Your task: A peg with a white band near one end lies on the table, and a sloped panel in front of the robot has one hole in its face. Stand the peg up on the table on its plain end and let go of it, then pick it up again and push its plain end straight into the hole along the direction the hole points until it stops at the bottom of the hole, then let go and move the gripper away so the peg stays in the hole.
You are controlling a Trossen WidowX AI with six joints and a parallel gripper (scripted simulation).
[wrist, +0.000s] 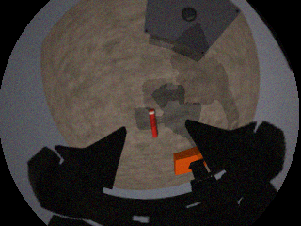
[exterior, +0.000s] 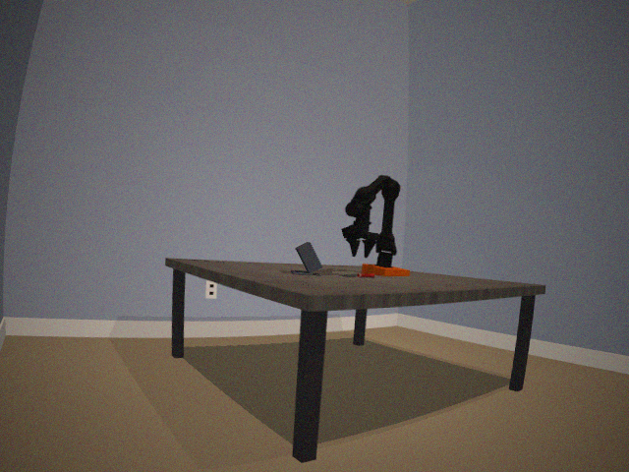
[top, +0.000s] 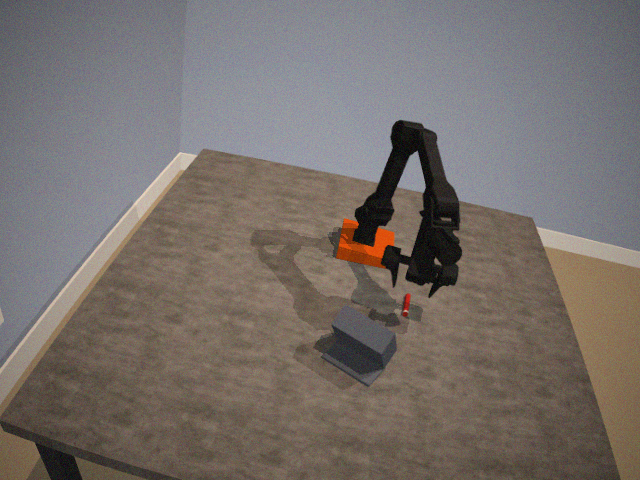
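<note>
My gripper tip is 7 cm above the red peg and 2 cm past it. Round my gripper tip: grey sloped panel (18 cm ahead, 10 cm to the right, 1 cm below); flat grey foot plate (20 cm ahead, 11 cm to the right, 8 cm below).
</note>
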